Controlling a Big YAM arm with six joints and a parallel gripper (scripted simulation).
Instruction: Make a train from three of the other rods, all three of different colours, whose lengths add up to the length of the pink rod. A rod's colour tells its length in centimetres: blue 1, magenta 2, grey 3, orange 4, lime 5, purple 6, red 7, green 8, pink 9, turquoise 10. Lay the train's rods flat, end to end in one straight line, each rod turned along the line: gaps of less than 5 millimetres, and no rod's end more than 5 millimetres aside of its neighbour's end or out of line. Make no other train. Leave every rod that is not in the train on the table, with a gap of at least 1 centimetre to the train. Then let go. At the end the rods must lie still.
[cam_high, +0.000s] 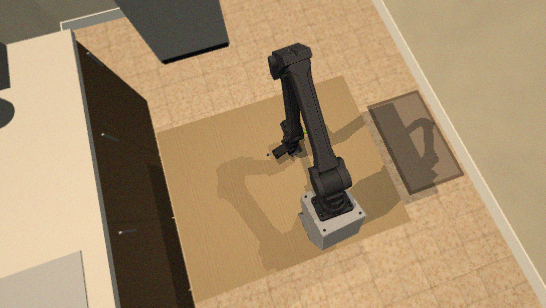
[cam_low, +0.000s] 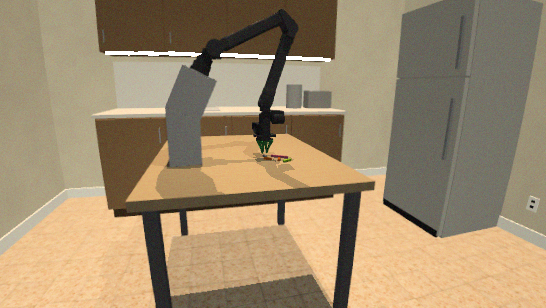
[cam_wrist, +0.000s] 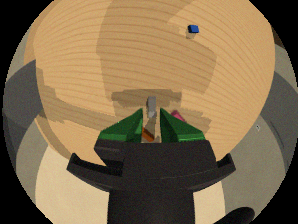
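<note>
The grey rod lies 2 cm below my hand. From my hand the other things lie so: lime rod 9 cm ahead, 11 cm to the right, 2 cm below; blue rod 2 cm ahead, 12 cm to the left, 2 cm below; pink rod 7 cm ahead, 3 cm to the right, 2 cm below.
</note>
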